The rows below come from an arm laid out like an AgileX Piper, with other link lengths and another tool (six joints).
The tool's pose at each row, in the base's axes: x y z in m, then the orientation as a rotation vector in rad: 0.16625 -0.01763 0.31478 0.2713 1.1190 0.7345; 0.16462 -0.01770 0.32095 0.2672 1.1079 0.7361; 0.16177 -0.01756 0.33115 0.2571 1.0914 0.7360; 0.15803 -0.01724 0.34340 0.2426 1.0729 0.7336; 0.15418 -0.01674 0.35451 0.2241 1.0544 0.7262; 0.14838 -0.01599 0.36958 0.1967 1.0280 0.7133; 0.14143 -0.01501 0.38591 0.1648 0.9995 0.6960; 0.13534 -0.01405 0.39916 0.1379 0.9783 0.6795; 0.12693 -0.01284 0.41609 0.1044 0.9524 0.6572; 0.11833 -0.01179 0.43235 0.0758 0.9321 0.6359; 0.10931 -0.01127 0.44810 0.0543 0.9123 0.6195; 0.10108 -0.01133 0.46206 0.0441 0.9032 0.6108; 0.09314 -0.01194 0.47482 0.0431 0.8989 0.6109; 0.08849 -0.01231 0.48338 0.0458 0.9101 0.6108
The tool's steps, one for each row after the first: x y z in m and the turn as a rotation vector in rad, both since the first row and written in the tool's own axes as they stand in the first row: -0.00485 0.00396 0.00122 -0.0077 -0.0086 -0.0009; -0.01275 0.01076 0.00314 -0.0210 -0.0208 -0.0062; -0.02220 0.01916 0.00519 -0.0372 -0.0343 -0.0156; -0.03074 0.02712 0.00667 -0.0542 -0.0477 -0.0310; -0.04242 0.03819 0.00818 -0.0782 -0.0671 -0.0554; -0.05512 0.05058 0.00926 -0.1044 -0.0881 -0.0857; -0.06542 0.06093 0.00975 -0.1247 -0.1035 -0.1127; -0.07875 0.07440 0.00983 -0.1491 -0.1224 -0.1479; -0.09174 0.08745 0.00942 -0.1683 -0.1372 -0.1798; -0.10481 0.10001 0.00833 -0.1844 -0.1525 -0.2042; -0.11680 0.11084 0.00708 -0.1915 -0.1596 -0.2165; -0.12821 0.12051 0.00547 -0.1939 -0.1632 -0.2169; -0.13569 0.12675 0.00500 -0.1876 -0.1539 -0.2156
